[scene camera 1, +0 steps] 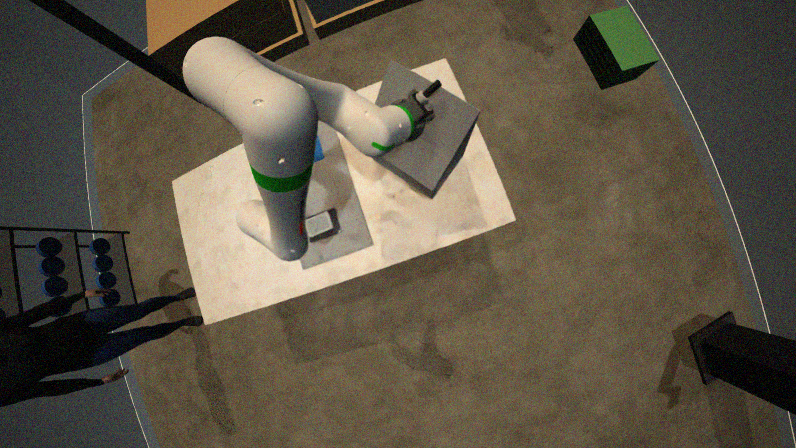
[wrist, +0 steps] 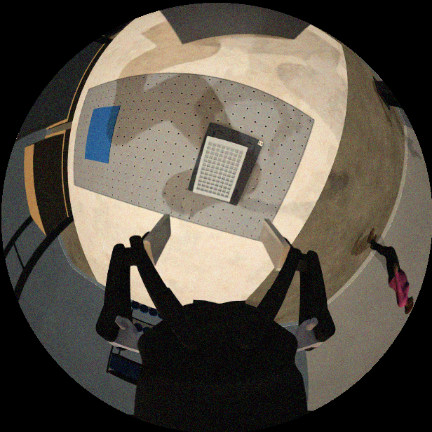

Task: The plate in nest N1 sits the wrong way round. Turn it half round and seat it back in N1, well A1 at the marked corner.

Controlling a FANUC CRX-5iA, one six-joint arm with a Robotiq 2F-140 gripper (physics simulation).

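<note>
A light grey well plate (scene camera 1: 320, 224) (wrist: 220, 169) lies in the dark nest (scene camera 1: 335, 223) (wrist: 225, 132), wells up. In the wrist view more of the nest shows at the plate's top and right sides than at its left and lower sides. A small white label (wrist: 260, 143) marks the nest's upper right corner there. Which corner of the plate holds well A1 is too small to tell. My gripper (wrist: 216, 226) is wide open and empty, its fingertips apart below the plate in the wrist view. In the scene view the arm hides the gripper.
The nest stands on a grey perforated board (scene camera 1: 350, 233) (wrist: 150, 182) on a pale table (scene camera 1: 222, 289) (wrist: 115, 220). A flat blue pad (scene camera 1: 318, 150) (wrist: 102, 134) lies at the board's far end. A grey block (scene camera 1: 445, 150) (wrist: 235, 22) stands beside the board. A person (scene camera 1: 50, 339) stands near the table.
</note>
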